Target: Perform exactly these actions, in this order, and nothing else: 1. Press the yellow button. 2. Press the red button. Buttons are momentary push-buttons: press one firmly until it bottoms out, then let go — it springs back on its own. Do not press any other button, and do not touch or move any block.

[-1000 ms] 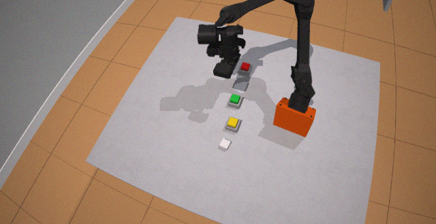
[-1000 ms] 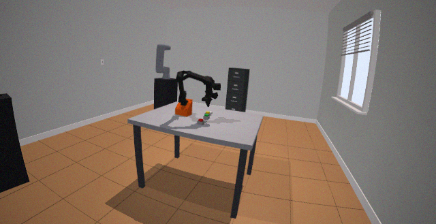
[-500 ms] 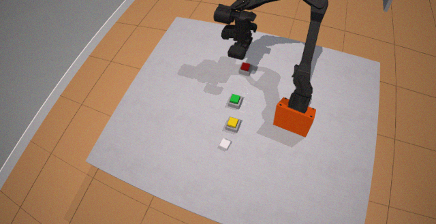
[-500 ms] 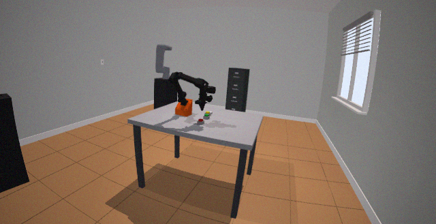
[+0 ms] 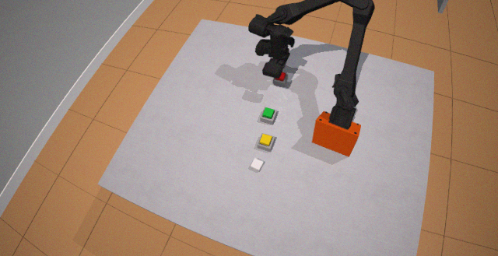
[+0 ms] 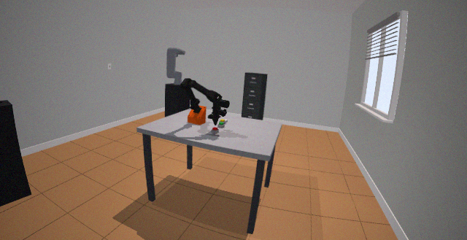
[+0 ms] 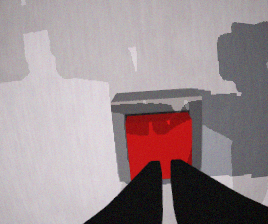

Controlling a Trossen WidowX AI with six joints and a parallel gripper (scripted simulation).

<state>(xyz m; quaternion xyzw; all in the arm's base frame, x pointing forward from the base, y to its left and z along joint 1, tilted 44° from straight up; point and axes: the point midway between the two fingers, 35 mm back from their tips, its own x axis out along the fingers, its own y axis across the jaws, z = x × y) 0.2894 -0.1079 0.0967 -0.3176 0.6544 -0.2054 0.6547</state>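
My gripper tip is now 3 cm above the red button. Round my gripper tip: green button (17 cm to the left, 4 cm behind, 3 cm below); then white block (35 cm to the left, 10 cm behind, 5 cm below); then yellow button (26 cm to the left, 8 cm behind, 3 cm below).
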